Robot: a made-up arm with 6 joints.
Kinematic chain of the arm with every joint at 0, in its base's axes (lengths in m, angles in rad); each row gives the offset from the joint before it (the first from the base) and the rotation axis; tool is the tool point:
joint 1: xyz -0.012 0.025 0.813 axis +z
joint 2: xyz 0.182 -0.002 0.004 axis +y
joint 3: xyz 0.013 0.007 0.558 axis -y
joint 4: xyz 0 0.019 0.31 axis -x
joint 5: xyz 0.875 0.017 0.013 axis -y
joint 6: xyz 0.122 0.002 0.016 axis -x
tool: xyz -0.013 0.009 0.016
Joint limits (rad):
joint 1: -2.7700..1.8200
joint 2: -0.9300..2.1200
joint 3: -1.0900..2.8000
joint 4: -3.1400..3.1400
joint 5: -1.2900..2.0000
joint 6: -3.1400..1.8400
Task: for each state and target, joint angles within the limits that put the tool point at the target. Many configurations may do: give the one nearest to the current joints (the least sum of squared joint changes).
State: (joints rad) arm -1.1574 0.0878 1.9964 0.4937 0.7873 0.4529
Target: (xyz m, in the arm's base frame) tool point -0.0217 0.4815 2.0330
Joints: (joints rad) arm -1.3063 0.1972 2.2067 0.5216 0.8680 0.4463
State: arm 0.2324 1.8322 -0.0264 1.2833 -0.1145 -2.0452
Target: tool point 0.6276 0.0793 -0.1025
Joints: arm 0.0342 1.3491 -0.6136 1.2919 -0.1896 -2.0614
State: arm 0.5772 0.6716 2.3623 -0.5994 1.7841 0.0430
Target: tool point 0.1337 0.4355 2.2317
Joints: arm 1.2228 0.5862 1.7538 -0.3975 1.4758 0.0964
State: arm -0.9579 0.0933 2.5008 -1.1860 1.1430 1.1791
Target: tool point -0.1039 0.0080 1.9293
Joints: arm -0.8662 0.7933 2.6740 -1.2635 1.3117 1.1521
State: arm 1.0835 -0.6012 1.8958 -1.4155 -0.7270 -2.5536
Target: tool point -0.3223 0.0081 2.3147
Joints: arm 0.2632 -0.2665 1.3479 -1.4992 -0.5823 -2.5399
